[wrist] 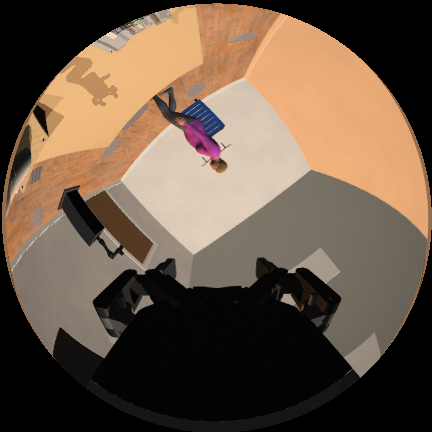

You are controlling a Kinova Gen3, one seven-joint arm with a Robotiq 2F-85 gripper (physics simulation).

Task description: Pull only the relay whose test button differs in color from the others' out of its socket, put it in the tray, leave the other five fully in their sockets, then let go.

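Frame: origin at the arm's base, x ahead, y left, z up, level; centimetres.
Where they show: gripper, fingertip midpoint: (215, 267).
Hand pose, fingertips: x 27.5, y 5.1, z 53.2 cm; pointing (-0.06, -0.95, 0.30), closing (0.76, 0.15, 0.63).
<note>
After its pixels a point has its place.
My gripper (215, 267) @(x 27.5, y 5.1, z 53.2 cm) is open and empty, its two black fingers wide apart in the lower middle of the wrist view. It points away from the table, toward the room's walls. At the upper left edge of the view, a grey assembly with small coloured parts (132, 31) lies on the tan table (170, 47) @(x 65.5, y -34.7, z -16.6 cm), far from the fingers. It is too small and too cut off to tell the relays, their sockets or the test button colours apart. The tray cannot be made out.
The arm's shadow falls on the table. Beyond the table are a person in a pink top (200, 139), a blue slatted box (207, 117) and a long black cabinet (82, 217) by the wall. A dark wedge shape (41, 119) shows at the left edge of the table.
</note>
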